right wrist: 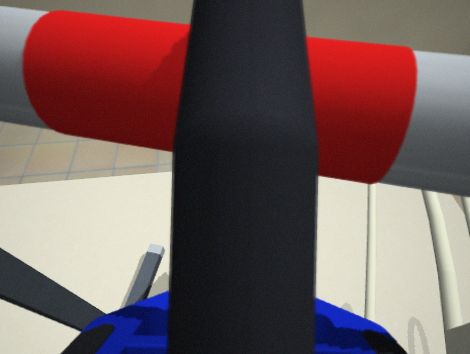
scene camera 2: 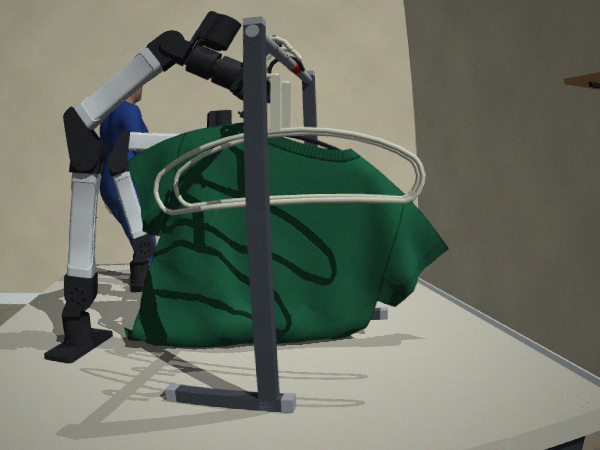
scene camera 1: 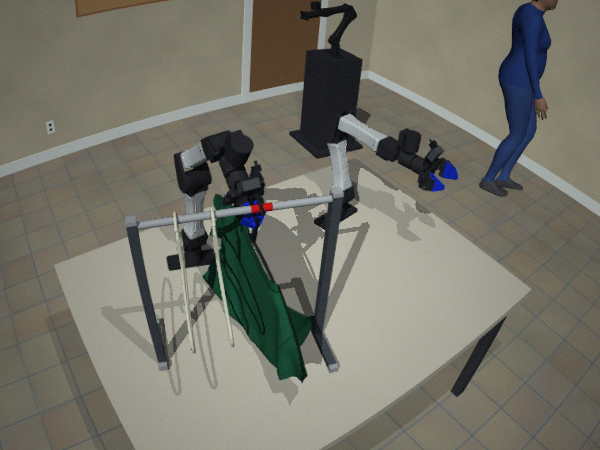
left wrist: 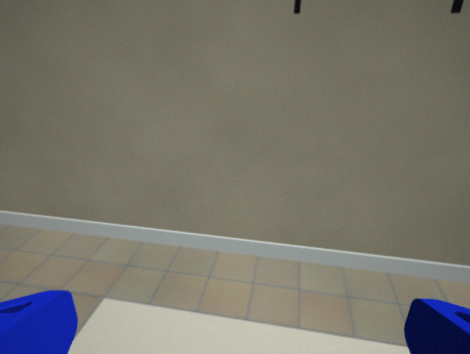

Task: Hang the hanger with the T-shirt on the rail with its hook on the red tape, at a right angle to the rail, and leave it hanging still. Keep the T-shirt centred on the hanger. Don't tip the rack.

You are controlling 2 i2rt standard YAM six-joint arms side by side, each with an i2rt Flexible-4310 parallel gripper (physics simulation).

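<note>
The green T-shirt (scene camera 1: 260, 312) (scene camera 2: 325, 230) hangs on the black hanger (right wrist: 245, 200) below the rail (scene camera 1: 302, 202) (scene camera 2: 280, 55) (right wrist: 442, 110); in scene camera 2 its right-hand sleeve sits lower. The black hook crosses the red tape (scene camera 1: 268, 206) (scene camera 2: 297, 68) (right wrist: 115, 80) and its arc shows above the rail; whether it rests on it I cannot tell. My right gripper (scene camera 1: 253, 220) (right wrist: 237, 290) is shut on the hanger just below the tape, on the arm side. My left gripper (scene camera 1: 442, 179) (left wrist: 239, 309) is open and empty, off to the side. The rack (scene camera 1: 327, 270) (scene camera 2: 258, 240) stands upright.
Two cream hangers (scene camera 1: 184, 285) (scene camera 1: 223, 287) hang on the rail beside the shirt; in scene camera 2 they overlap it. The rack's foot (scene camera 1: 325, 350) (scene camera 2: 220, 398) is on the table (scene camera 1: 425, 300). A person in blue (scene camera 1: 522, 75) stands beyond the table.
</note>
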